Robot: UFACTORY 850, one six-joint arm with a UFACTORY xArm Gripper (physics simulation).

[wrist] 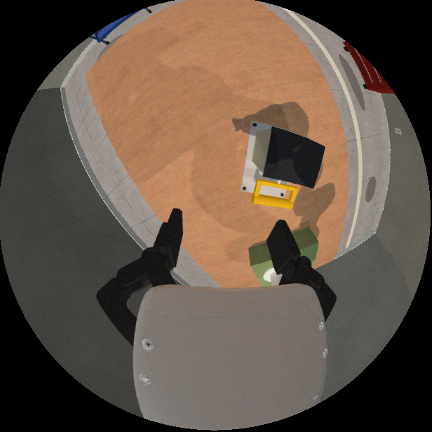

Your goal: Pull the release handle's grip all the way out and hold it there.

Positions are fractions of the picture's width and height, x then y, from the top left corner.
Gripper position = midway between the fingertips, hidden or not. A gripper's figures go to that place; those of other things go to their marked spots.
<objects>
My gripper (0.53, 0.52) is 0.12 m from the lens. A yellow release handle grip (0.60, 0.46): 0.36 m from the lens. A light grey base plate (0.58, 0.40): 0.45 m from the lens. The marked spots on the light grey base plate and the yellow release handle grip are 0.12 m apart.
</objects>
